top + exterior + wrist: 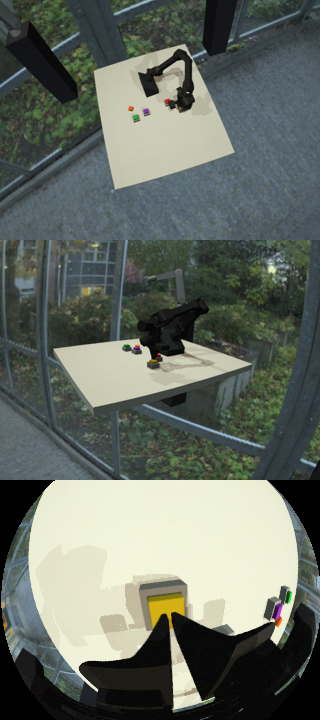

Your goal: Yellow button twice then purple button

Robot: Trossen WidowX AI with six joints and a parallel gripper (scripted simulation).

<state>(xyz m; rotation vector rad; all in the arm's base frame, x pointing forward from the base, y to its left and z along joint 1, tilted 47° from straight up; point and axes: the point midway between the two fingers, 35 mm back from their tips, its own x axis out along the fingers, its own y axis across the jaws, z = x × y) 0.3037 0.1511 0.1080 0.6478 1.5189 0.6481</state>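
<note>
Right now my gripper tip is 10 mm above the yellow button. Round my gripper tip: purple button (270 mm to the right, 60 mm behind, 10 mm below); then red button (90 mm behind, 80 mm to the right, 10 mm below); then green button (360 mm to the right, 40 mm behind, 10 mm below).
</note>
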